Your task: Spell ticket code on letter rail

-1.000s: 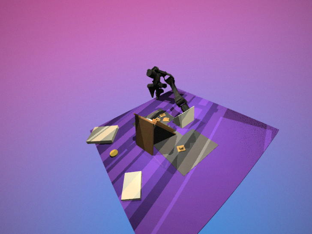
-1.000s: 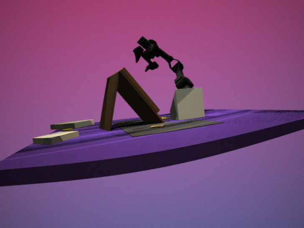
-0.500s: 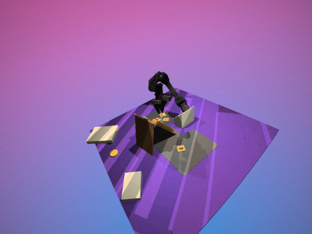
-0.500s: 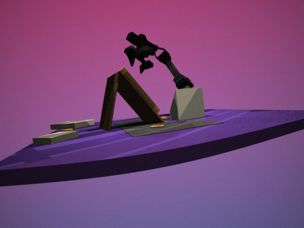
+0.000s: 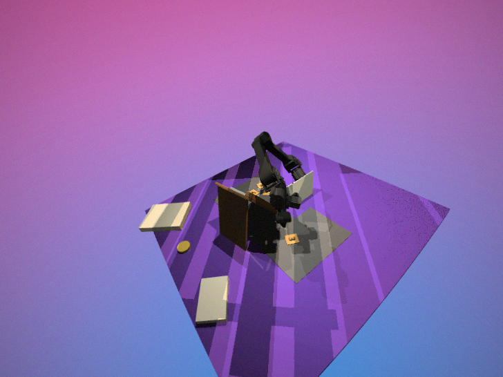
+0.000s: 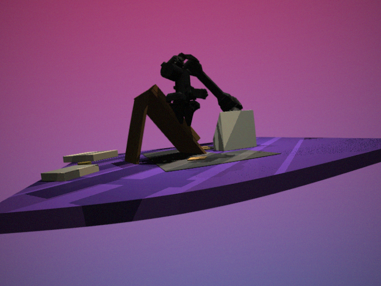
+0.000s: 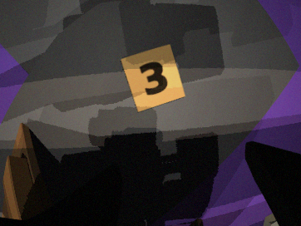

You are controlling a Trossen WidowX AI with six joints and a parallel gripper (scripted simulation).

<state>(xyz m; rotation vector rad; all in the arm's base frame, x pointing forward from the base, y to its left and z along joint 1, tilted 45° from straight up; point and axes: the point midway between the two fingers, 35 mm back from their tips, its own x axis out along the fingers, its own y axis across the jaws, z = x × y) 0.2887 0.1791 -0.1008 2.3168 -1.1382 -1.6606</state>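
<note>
Now: the letter tile 30 mm behind my gripper tip, 20 mm to the left of it and 120 mm below it. From my gripper tip the other things lie so: white ticket (10 mm behind, 220 mm to the right, 40 mm below); then grey mat (90 mm behind, 190 mm to the right, 130 mm below); then yellow disc (450 mm ahead, 290 mm to the right, 120 mm below).
</note>
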